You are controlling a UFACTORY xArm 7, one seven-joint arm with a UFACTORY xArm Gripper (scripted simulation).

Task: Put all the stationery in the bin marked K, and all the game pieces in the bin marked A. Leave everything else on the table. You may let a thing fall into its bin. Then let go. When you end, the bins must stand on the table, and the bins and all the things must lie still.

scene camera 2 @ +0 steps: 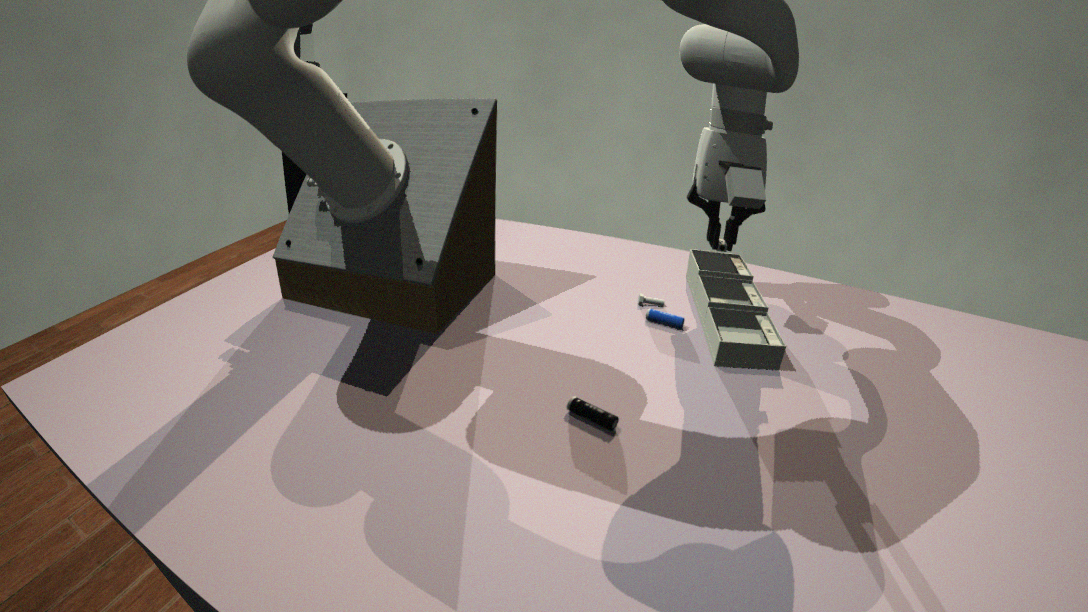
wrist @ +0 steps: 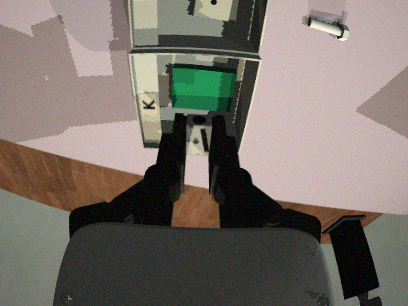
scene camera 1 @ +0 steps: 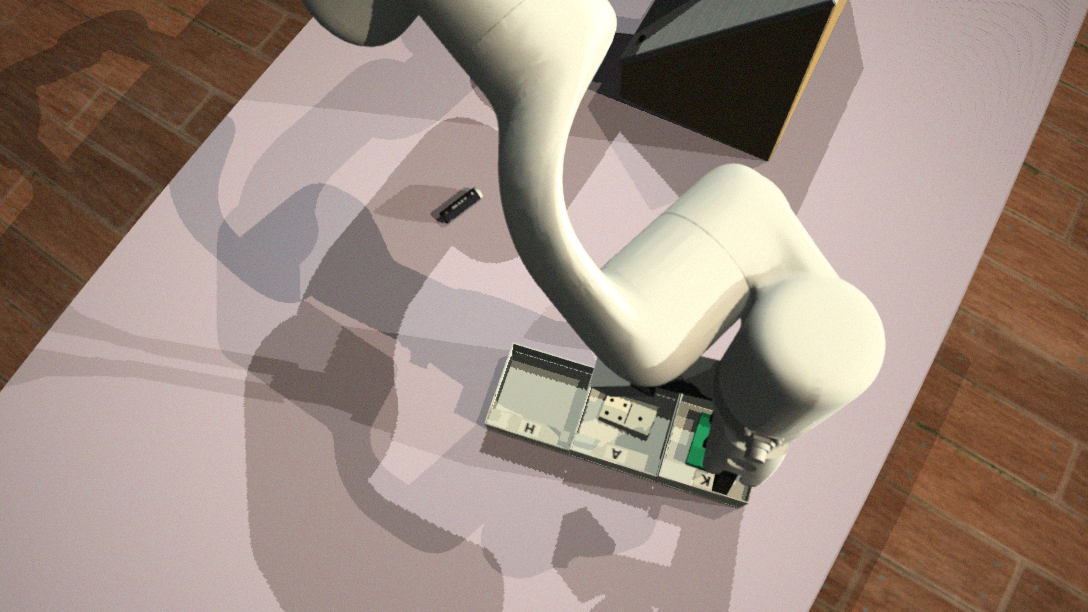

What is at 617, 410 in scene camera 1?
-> A domino.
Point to a black battery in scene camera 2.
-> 586, 410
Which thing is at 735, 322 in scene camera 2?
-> A grey bin rack.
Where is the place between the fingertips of my gripper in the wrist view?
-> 198, 131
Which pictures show my gripper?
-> Scene camera 2, the wrist view and scene camera 1: all of them.
